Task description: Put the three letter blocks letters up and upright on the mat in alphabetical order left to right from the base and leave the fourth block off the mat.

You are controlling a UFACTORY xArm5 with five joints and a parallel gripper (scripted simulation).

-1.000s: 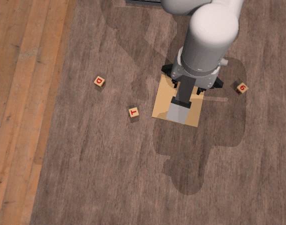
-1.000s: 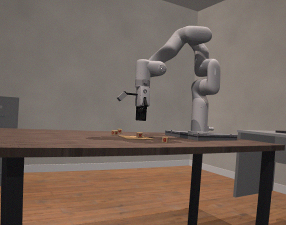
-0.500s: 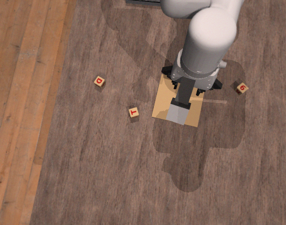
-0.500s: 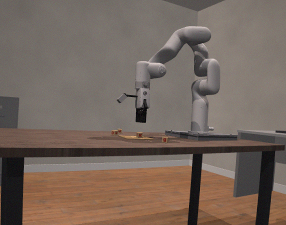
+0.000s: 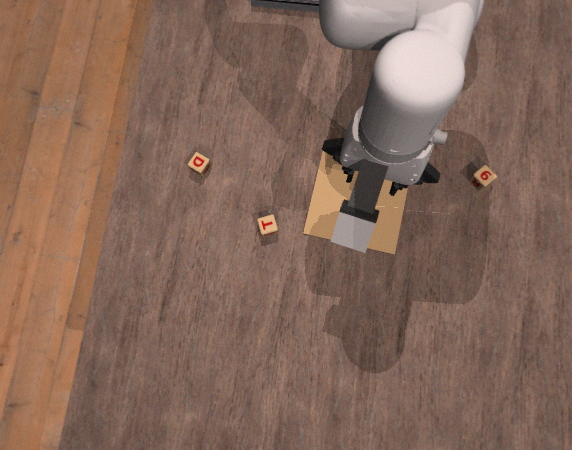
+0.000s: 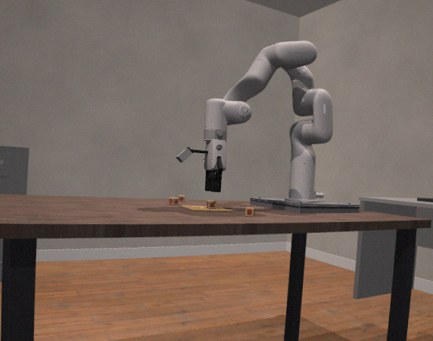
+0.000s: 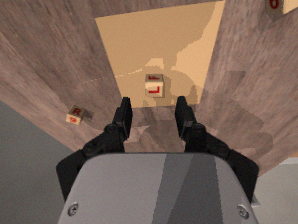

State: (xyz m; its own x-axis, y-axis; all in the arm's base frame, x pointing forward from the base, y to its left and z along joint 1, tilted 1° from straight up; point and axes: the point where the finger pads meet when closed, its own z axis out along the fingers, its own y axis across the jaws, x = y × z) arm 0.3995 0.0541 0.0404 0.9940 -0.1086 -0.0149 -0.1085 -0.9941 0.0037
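Right now my hand is 8 cm above the tan mat, 2 cm short of it and 1 cm to the left of it.
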